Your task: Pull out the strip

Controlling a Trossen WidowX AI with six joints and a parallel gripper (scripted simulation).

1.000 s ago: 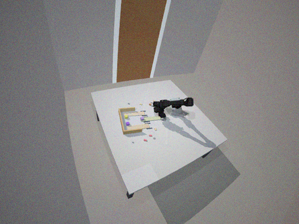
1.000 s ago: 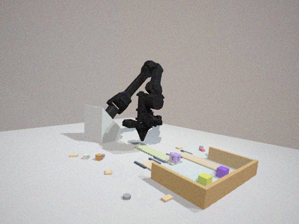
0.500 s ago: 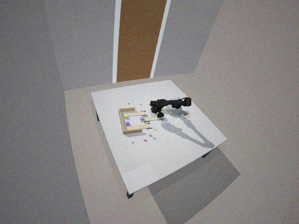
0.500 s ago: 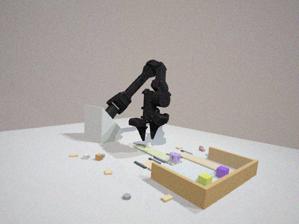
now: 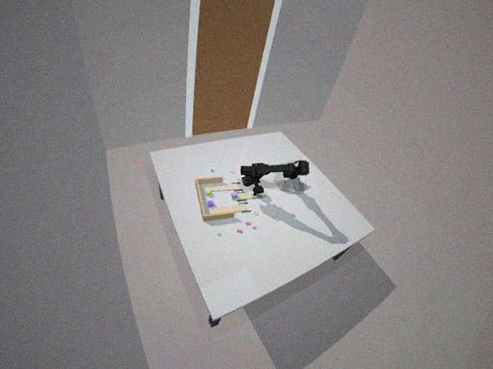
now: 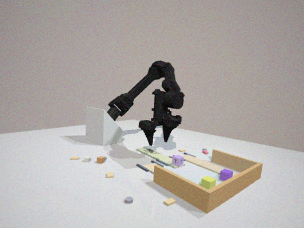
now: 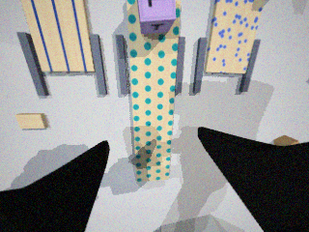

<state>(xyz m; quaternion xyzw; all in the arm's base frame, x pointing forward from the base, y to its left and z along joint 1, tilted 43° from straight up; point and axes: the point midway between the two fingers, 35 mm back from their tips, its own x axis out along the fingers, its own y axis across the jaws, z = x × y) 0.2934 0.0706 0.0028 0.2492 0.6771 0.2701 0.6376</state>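
My gripper tip is 12 cm short of the labelled cube, 1 cm to the left of it and 3 cm above it. From my gripper tip the other things lie so: tan chip: 25 cm ahead, 23 cm to the right, 5 cm below; then orange block: 7 cm behind, 23 cm to the right, 4 cm below.
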